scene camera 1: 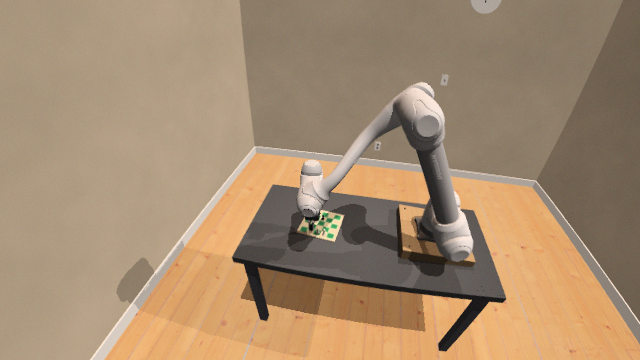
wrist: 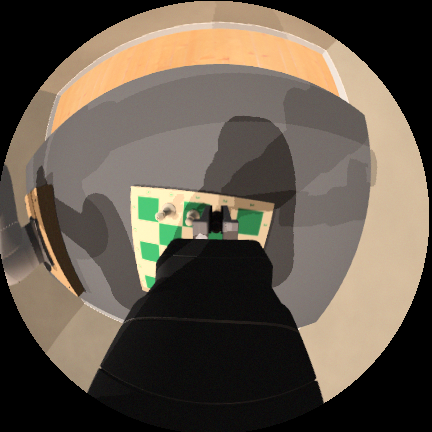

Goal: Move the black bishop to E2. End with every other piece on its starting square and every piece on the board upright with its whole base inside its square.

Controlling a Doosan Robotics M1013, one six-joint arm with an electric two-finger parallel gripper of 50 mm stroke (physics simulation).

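Frame: origin at the arm's base, x ahead, y left, z up, level; millimetres.
Where they show: gripper, fingertip midpoint: (scene camera 1: 311, 229) (wrist: 216, 213); arm's base, origin of the base link: (scene camera 1: 431, 231) (wrist: 39, 239).
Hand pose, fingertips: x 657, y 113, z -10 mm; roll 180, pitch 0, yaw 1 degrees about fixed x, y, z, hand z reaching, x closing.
Each offset is from my fingertips to the top centre of the thing. Level surfaces: height alone.
My gripper (scene camera 1: 311, 218) (wrist: 216, 213) is shut on the black bishop @[dx +0, dy -9, dz +32 mm] (scene camera 1: 311, 226) (wrist: 216, 220), a dark piece between the fingertips. It is over the chessboard @[dx -37, dy -86, dz -27 mm] (scene camera 1: 338, 228) (wrist: 149, 208), near the edge away from the robot's base. The bishop looks upright; its base is hidden in the wrist view, and I cannot tell whether it touches the board or which square it is over. Two pale pieces @[dx -70, dy -3, dz +17 mm] (wrist: 166, 212) @[dx -33, dy -11, dz +5 mm] (wrist: 191, 216) stand to the left of the fingers in the wrist view. A pale tip (wrist: 201, 236) shows just beside the left finger.
Another dark piece @[dx -40, dy -122, dz +5 mm] (scene camera 1: 323, 217) stands on the board beside the gripper in the scene view. The board lies on a dark table @[dz -33 mm] (scene camera 1: 370, 260) (wrist: 150, 150). The robot's base stands on a wooden slab (scene camera 1: 407, 225) at the table's right. The gripper body hides much of the board in the wrist view.
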